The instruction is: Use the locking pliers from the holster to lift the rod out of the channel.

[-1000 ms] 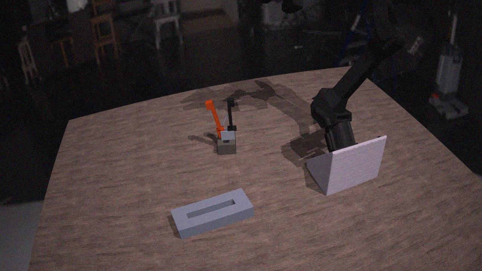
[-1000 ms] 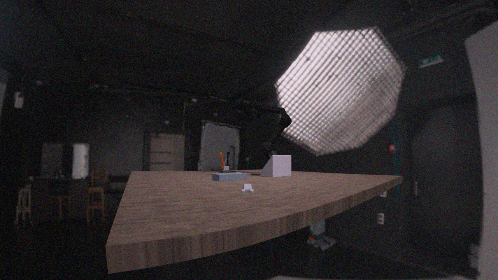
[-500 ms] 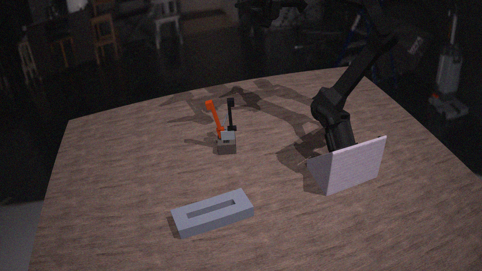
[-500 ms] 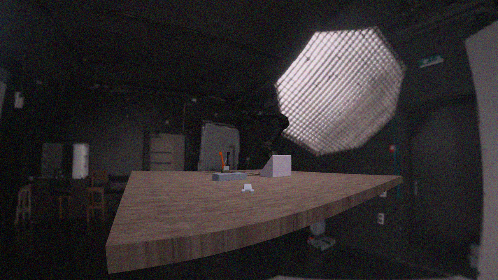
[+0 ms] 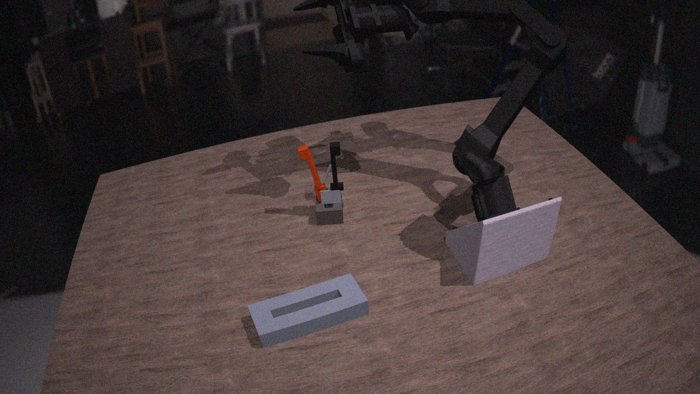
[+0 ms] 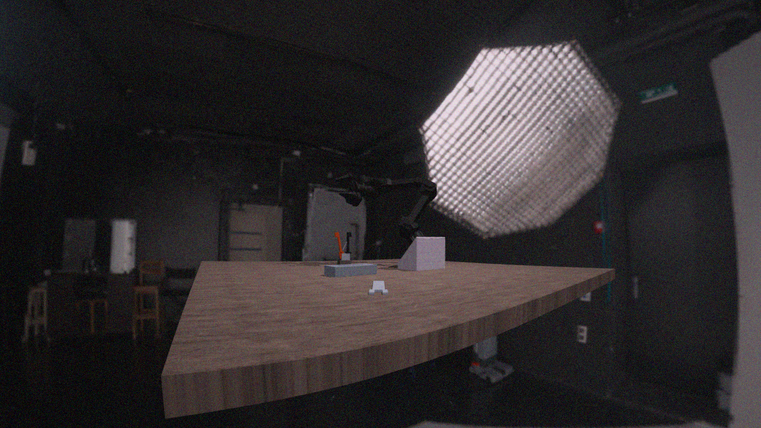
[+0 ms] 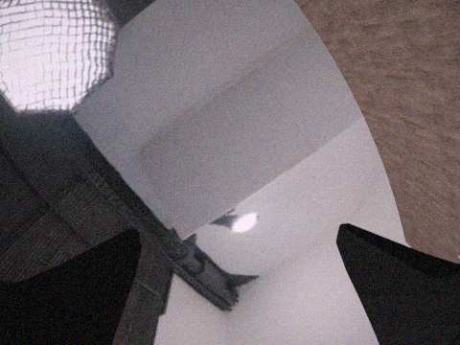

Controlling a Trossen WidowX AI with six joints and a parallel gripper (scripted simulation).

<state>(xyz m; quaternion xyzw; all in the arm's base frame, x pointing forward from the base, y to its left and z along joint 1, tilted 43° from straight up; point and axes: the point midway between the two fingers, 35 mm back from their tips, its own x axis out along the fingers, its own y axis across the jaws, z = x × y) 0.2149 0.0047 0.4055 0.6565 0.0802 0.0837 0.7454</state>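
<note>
My gripper tip is now 270 mm above the orange handle and 60 mm to the right of it. From my gripper tip the other things lie so: dark rod 360 mm below, 320 mm to the left, 40 mm ahead; then small grey holster 360 mm below, 60 mm to the left, 20 mm behind; then grey block 360 mm below, 320 mm to the left, 40 mm ahead.
</note>
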